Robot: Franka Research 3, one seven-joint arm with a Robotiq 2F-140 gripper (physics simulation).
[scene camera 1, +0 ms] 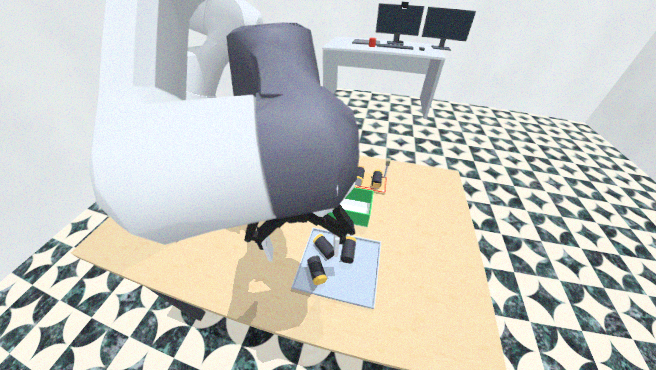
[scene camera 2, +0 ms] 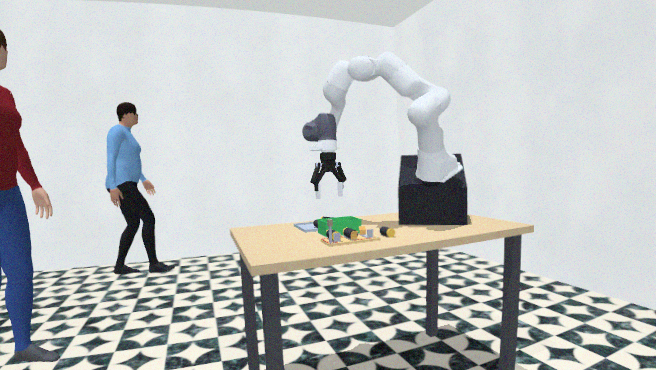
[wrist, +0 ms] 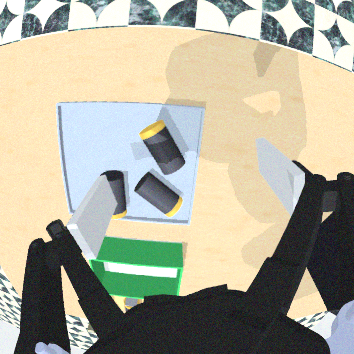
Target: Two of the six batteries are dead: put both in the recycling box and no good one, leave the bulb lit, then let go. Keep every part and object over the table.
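My gripper [scene camera 1: 303, 249] [scene camera 2: 329, 192] [wrist: 182, 172] is open and empty, high above the blue tray [scene camera 1: 350, 287] [wrist: 95, 125]. On the tray lie three black batteries with yellow ends: one [scene camera 1: 316, 270] [wrist: 162, 147] at the far side from the box, one [scene camera 1: 324, 246] [wrist: 158, 194] in the middle, one [scene camera 1: 348, 250] [wrist: 118, 194] partly behind a finger in the wrist view. The green recycling box [scene camera 1: 362, 220] [scene camera 2: 345, 225] [wrist: 145, 253] shows part of its white floor. Two batteries [scene camera 1: 377, 179] [scene camera 2: 351, 233] sit in the holder board [scene camera 2: 357, 242]. Another battery [scene camera 2: 387, 231] lies beside the board. I cannot tell whether the bulb is lit.
A grey post [scene camera 1: 387, 167] [scene camera 2: 330, 225] stands at the board's end. The arm hides much of the table in scene camera 1. The robot's black base [scene camera 2: 432, 200] stands on the wooden table [scene camera 1: 430, 260] [scene camera 2: 450, 235]. Two people stand beyond the table in scene camera 2.
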